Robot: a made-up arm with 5 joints.
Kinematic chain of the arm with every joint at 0, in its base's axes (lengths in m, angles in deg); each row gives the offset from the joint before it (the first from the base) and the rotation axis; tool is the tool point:
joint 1: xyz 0 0 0.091 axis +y
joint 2: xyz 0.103 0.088 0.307 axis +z
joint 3: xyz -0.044 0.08 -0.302 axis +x
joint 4: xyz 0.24 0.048 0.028 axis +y
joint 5: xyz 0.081 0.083 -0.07 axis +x
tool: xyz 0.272 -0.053 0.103
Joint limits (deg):
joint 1: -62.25..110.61
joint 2: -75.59..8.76
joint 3: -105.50..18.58
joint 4: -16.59..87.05
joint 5: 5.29..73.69
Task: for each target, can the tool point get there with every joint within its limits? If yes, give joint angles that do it. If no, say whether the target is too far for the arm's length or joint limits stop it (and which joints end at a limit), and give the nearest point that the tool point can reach.
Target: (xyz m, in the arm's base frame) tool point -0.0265 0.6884 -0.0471
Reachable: no: joint limits stop it (at a limit: joint 2, joint 3, joint 4, joint 5) | nearest point -0.0778 0.3700 -0.3146 | short by 0.419 m
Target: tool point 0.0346 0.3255 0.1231
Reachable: no: joint limits stop it (at a limit: joint 1, joint 2, joint 3, joint 4, joint 5) | nearest point 0.3569 0.3056 0.1216 | short by 0.323 m
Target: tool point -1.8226 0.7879 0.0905
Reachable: no: too far | nearest point -0.4126 0.3056 -0.1334 | short by 1.507 m
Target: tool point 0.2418 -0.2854 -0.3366
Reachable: yes | joints 44.99 -58.29 -7.79 29.63 12.53
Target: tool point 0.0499 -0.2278 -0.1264
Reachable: yes | joints 63.99 -23.60 -83.03 75.01 56.88
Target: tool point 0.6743 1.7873 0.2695
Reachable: no: too far | nearest point 0.5657 0.4151 0.2408 | short by 1.377 m
